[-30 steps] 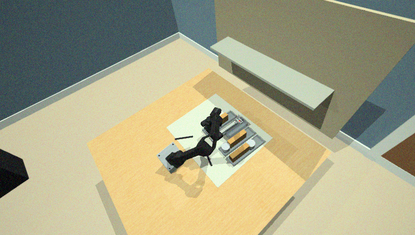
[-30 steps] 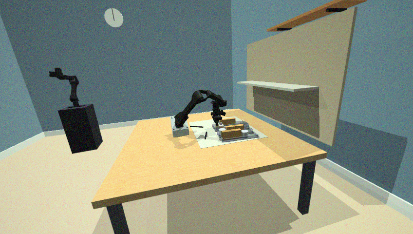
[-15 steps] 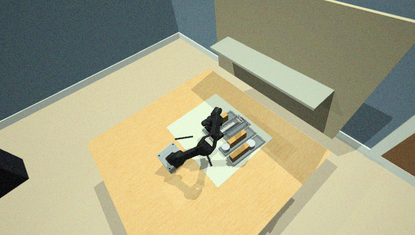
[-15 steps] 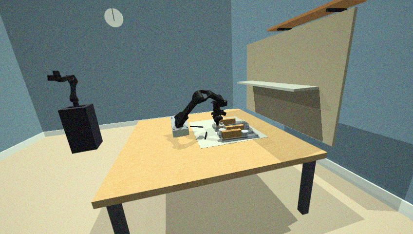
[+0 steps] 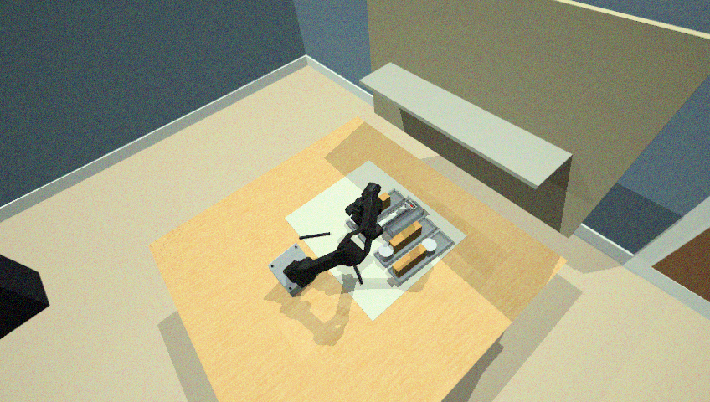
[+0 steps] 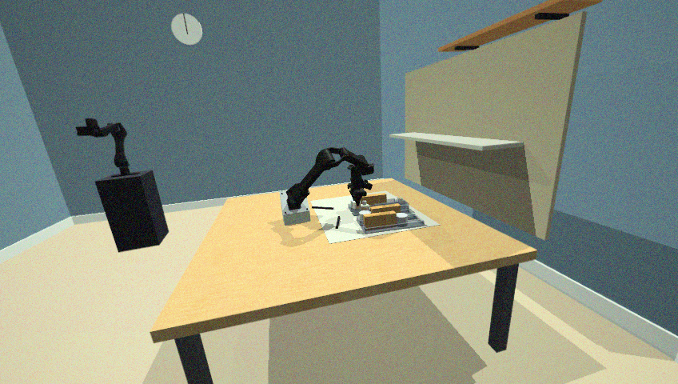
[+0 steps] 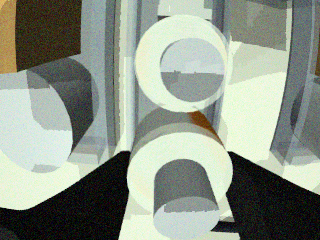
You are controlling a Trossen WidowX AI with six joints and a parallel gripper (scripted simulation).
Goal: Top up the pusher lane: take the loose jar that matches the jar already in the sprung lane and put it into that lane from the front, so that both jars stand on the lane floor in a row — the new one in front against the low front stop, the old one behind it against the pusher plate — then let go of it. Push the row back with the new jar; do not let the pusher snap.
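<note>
My gripper tip is 15 cm short of the grey railed lane, 5 cm to the left of it and 4 cm above it. The rest, counted from my gripper tip: white pusher (15 cm ahead, 5 cm to the right, 1 cm below); then wall shelf (51 cm ahead, 1 cm to the right, 31 cm above).
</note>
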